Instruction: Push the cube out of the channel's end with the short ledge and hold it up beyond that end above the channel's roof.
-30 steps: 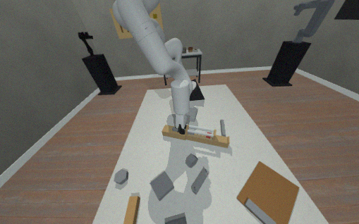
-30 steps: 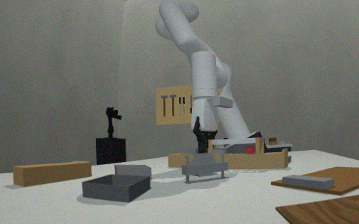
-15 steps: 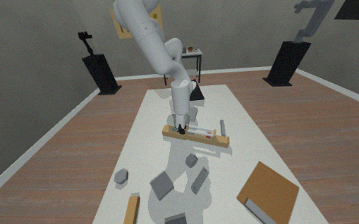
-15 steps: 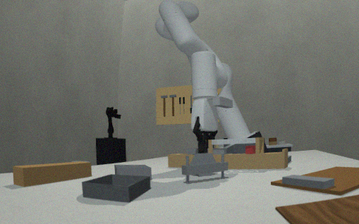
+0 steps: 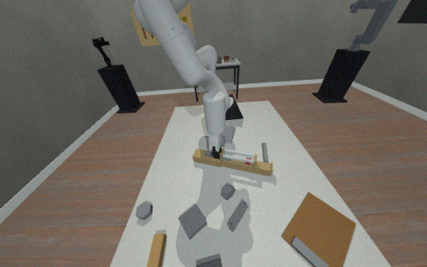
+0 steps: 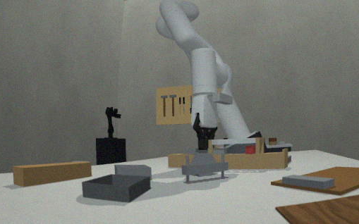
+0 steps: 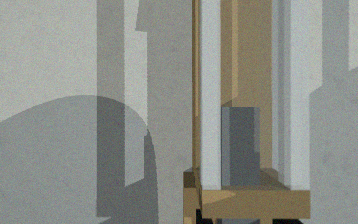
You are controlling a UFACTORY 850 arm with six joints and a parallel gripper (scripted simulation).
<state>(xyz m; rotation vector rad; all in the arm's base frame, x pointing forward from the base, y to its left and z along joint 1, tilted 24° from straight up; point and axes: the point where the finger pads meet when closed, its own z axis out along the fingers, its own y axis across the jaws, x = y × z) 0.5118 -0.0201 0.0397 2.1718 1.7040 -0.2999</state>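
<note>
The grey stick is 60 mm behind my hand, 270 mm to the left of it and 70 mm below it. Round my hand: channel 30 mm ahead, 100 mm to the left, 30 mm below; then red cube 40 mm ahead, 150 mm to the left, 20 mm below; then grey tray 470 mm ahead, 10 mm to the right, 70 mm below.
</note>
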